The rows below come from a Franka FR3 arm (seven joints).
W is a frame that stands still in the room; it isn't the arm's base.
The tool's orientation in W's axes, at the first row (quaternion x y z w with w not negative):
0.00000, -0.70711, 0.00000, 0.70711
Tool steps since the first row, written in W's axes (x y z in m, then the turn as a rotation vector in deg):
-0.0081, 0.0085, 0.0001, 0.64, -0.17, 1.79
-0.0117, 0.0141, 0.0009, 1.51, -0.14, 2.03
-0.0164, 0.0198, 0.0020, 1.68, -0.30, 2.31
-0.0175, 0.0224, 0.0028, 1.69, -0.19, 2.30
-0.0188, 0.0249, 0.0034, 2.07, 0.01, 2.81
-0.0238, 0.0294, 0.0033, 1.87, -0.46, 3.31
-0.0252, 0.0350, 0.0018, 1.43, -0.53, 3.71
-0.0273, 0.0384, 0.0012, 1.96, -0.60, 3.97
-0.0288, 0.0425, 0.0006, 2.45, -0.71, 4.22
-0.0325, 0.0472, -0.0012, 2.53, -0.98, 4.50
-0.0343, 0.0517, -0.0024, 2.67, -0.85, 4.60
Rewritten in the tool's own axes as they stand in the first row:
0.0001, 0.0085, 0.0081, 1.79, -0.17, -0.64
0.0009, 0.0141, 0.0117, 2.03, -0.14, -1.51
0.0020, 0.0198, 0.0164, 2.31, -0.30, -1.68
0.0028, 0.0224, 0.0175, 2.30, -0.19, -1.69
0.0034, 0.0249, 0.0188, 2.81, 0.01, -2.07
0.0033, 0.0294, 0.0238, 3.31, -0.46, -1.87
0.0018, 0.0350, 0.0252, 3.71, -0.53, -1.43
0.0012, 0.0384, 0.0273, 3.97, -0.60, -1.96
0.0006, 0.0425, 0.0288, 4.22, -0.71, -2.45
-0.0012, 0.0472, 0.0325, 4.50, -0.98, -2.53
-0.0024, 0.0517, 0.0343, 4.60, -0.85, -2.67

